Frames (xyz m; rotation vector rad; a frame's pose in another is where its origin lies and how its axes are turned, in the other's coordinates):
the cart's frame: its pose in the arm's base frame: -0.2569 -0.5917 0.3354 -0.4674 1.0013 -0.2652
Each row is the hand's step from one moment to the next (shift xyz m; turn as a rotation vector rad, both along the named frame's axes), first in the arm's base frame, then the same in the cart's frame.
Working: the arm's base frame: its pose in the cart's frame: 0.1333 0.6806 0.2182 0.4674 -1.0013 0.2652

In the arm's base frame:
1: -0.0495 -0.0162 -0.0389 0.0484 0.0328 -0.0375
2: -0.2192 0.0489 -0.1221 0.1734 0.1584 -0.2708
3: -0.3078 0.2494 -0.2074 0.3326 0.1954 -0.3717
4: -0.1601 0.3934 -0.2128 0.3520 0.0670 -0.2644
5: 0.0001 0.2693 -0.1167 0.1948 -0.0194 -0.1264
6: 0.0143 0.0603 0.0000 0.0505 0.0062 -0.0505
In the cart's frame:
1: 0.0101 0.0050 -0.0640 0.0392 0.0471 0.0327
2: -0.0435 0.1023 -0.2302 0.2246 0.2715 0.0660
3: -0.1106 0.3186 -0.2936 0.3666 0.3536 0.1658
4: -0.0907 0.4469 -0.1332 0.3510 0.1891 0.1983
5: -0.0267 0.2919 0.0157 0.2033 0.0457 0.1044
6: -0.0180 0.0525 0.0275 0.0611 0.0303 0.0219

